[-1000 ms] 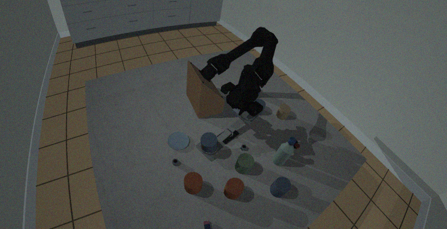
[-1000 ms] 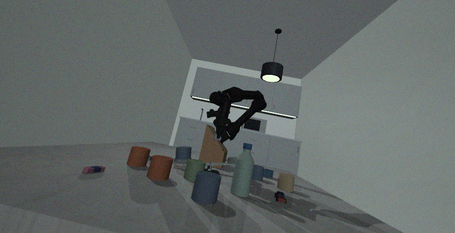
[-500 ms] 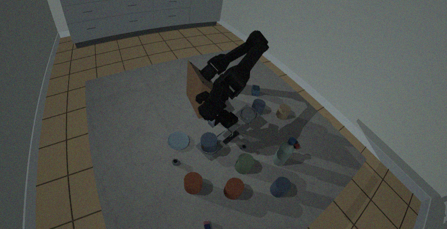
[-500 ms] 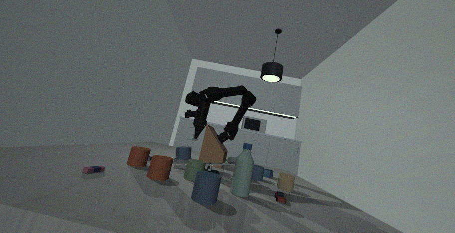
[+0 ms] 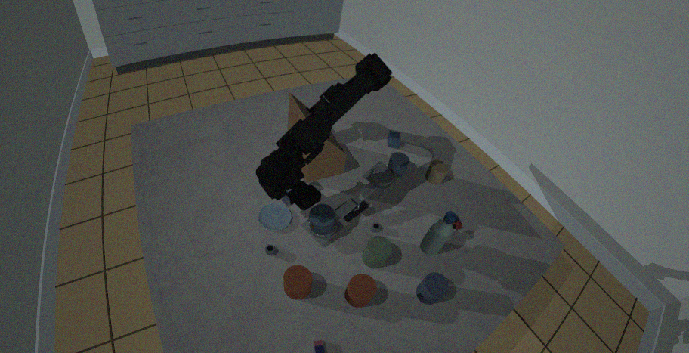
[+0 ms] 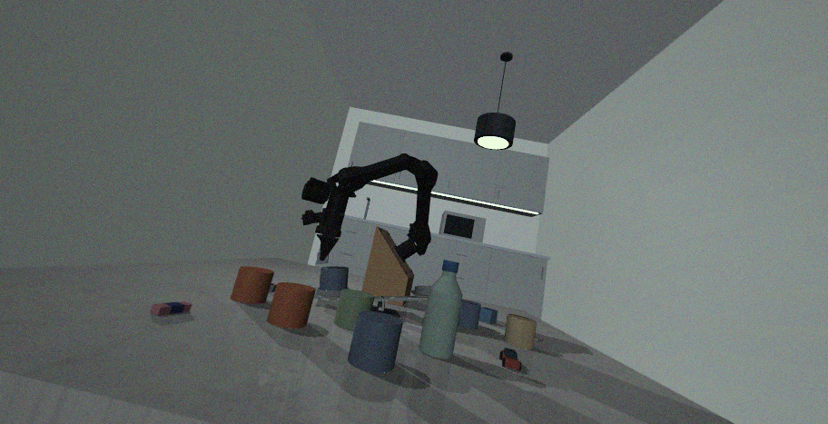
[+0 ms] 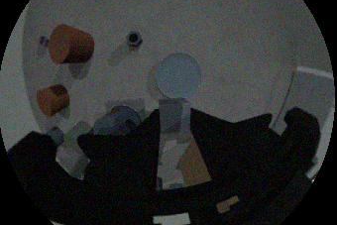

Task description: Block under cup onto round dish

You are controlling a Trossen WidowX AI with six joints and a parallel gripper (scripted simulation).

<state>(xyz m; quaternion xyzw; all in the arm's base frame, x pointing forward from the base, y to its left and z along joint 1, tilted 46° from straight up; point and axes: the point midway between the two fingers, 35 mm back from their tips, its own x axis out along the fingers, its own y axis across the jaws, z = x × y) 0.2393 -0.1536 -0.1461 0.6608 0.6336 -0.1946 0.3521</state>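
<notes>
The round dish is 9 cm below my gripper tip, 3 cm to the right of it and 2 cm behind it. Round my gripper tip: grey-blue block (1 cm above); then small balance (20 cm to the left, 7 cm below, 6 cm ahead); then green cylinder (22 cm ahead, 16 cm to the left, 6 cm below).
</notes>
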